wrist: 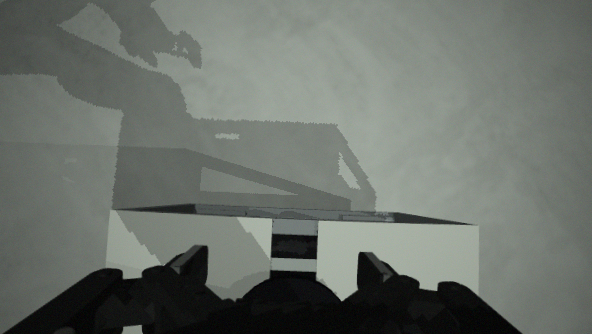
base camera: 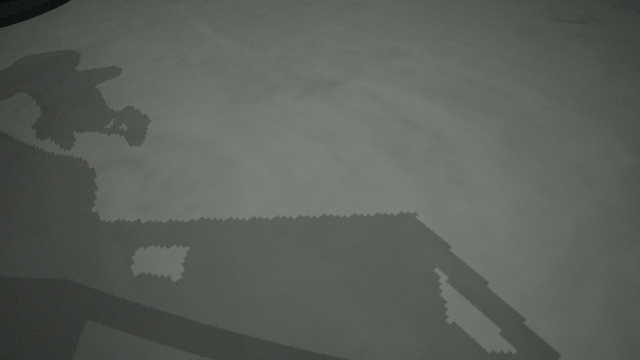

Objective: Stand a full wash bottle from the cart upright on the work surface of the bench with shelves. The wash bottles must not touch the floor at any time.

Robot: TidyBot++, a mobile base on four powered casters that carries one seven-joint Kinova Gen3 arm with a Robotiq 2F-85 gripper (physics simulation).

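Frame: origin at the arm's base, x ahead, y left, z up, level; millimetres.
Where they show: gripper, fingertip midpoint: (wrist: 283, 265).
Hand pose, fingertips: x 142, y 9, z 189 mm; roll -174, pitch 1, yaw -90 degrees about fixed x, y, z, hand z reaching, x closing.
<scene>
After its pixels a point has its place.
My gripper (wrist: 283, 265) @[x 142, y 9, z 189 mm] is open, its two dark fingers spread wide apart at the bottom of the wrist view, with nothing visible between them. It is over the white top of a box-shaped body, which looks like my own mobile base (wrist: 400, 250) @[x 115, y -140, z -14 mm]. No wash bottle, cart or bench with shelves shows in the base camera view or in the wrist view.
Grey floor (base camera: 350, 125) @[x 561, y -44, z -397 mm] (wrist: 450, 100) @[x 473, y -441, z -397 mm] fills most of both views, with shadows of the arm and of the base across it. The edge of a dark, curved object (base camera: 25, 10) shows at the top left corner of the base camera view; what it is cannot be told.
</scene>
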